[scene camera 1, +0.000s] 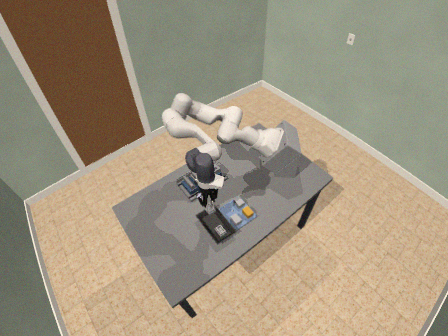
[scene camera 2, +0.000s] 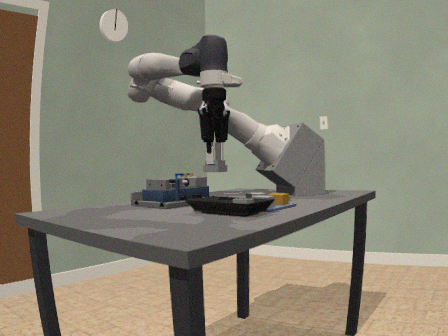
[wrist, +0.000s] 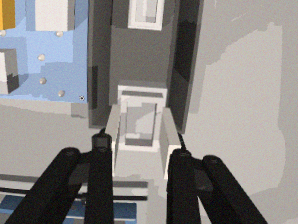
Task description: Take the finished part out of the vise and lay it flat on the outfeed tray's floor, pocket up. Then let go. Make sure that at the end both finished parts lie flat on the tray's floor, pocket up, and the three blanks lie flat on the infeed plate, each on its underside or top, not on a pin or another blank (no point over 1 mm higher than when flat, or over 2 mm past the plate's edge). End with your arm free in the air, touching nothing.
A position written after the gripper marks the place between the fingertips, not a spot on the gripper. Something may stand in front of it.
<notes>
In view: the gripper (scene camera 2: 215, 163).
The gripper is seen too in the wrist view (wrist: 140, 120).
</notes>
